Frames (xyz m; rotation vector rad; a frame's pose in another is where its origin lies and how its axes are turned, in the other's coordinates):
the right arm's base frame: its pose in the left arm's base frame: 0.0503 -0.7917 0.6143 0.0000 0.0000 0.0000
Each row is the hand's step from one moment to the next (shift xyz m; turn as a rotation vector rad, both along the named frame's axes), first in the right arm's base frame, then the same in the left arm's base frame.
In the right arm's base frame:
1: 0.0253 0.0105 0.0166 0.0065 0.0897 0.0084
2: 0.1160 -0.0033 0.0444 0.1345 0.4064 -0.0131
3: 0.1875 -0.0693 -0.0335 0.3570 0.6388 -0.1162
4: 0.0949 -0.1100 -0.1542 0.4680 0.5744 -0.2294
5: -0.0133 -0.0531 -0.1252 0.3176 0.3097 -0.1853
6: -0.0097 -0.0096 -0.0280 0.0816 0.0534 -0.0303
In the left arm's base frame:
1: 0.0253 0.0105 0.0166 0.0065 0.0897 0.0084
2: 0.1160 -0.0033 0.0444 0.1345 0.4064 -0.0131
3: 0.1875 -0.0693 -0.0335 0.3570 0.6388 -0.1162
4: 0.0949 -0.1100 -0.1542 0.4680 0.5744 -0.2294
5: -0.0133 -0.0531 -0.1252 0.3176 0.3097 -0.1853
6: -0.0097 -0.0096 -0.0280 0.0816 0.0534 -0.0303

